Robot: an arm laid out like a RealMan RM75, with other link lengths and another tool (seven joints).
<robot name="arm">
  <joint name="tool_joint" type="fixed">
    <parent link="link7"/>
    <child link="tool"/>
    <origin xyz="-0.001 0.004 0.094" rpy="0.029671 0 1.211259"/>
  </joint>
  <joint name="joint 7" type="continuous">
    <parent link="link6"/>
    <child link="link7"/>
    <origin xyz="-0.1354 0 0" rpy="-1.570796 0 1.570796"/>
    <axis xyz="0 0 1"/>
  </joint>
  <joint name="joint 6" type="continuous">
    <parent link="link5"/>
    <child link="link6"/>
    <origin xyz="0 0 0" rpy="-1.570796 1.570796 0"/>
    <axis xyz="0 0 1"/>
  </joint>
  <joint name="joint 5" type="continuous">
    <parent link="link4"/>
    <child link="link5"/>
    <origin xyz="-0.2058 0 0" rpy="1.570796 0 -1.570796"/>
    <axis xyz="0 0 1"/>
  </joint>
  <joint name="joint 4" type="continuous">
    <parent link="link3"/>
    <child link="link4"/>
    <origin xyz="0 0 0" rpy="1.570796 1.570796 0"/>
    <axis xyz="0 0 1"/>
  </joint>
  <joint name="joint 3" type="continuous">
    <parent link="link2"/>
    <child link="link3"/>
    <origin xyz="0 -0.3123 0" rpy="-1.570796 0 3.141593"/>
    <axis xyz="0 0 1"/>
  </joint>
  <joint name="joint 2" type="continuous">
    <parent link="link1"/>
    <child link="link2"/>
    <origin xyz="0 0 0" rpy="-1.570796 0 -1.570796"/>
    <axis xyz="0 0 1"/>
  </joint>
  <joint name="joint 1" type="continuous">
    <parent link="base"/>
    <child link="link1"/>
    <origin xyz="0 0 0.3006" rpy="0 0 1.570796"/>
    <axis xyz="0 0 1"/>
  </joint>
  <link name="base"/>
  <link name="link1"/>
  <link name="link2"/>
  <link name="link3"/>
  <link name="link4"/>
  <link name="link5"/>
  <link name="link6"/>
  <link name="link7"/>
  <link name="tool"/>
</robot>
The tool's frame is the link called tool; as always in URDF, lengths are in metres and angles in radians. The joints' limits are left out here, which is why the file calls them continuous.
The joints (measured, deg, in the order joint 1, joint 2, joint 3, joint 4, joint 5, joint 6, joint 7), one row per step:
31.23, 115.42, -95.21, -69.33, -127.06, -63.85, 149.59
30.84, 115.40, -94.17, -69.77, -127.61, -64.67, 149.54
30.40, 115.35, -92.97, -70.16, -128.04, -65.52, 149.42
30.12, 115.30, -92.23, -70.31, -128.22, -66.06, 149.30
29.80, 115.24, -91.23, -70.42, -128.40, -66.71, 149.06
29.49, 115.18, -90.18, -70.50, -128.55, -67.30, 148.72
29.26, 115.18, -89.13, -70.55, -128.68, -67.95, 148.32
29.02, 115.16, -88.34, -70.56, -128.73, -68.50, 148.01
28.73, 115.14, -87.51, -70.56, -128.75, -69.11, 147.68
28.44, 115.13, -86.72, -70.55, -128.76, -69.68, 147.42
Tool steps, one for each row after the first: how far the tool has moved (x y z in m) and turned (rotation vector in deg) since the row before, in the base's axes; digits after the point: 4 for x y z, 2 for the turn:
0.0033, 0.0004, 0.0044, 0.32, -0.18, -0.47
0.0038, 0.0005, 0.0050, 0.38, -0.07, -0.62
0.0028, 0.0000, 0.0030, 0.17, -0.02, -0.45
0.0035, 0.0002, 0.0039, 0.24, 0.02, -0.56
0.0034, 0.0005, 0.0040, 0.30, 0.05, -0.49
0.0027, 0.0003, 0.0035, 0.19, 0.08, -0.40
0.0027, -0.0004, 0.0026, 0.07, 0.07, -0.41
0.0030, -0.0008, 0.0026, 0.03, 0.11, -0.48
0.0029, -0.0009, 0.0024, 0.04, 0.14, -0.53

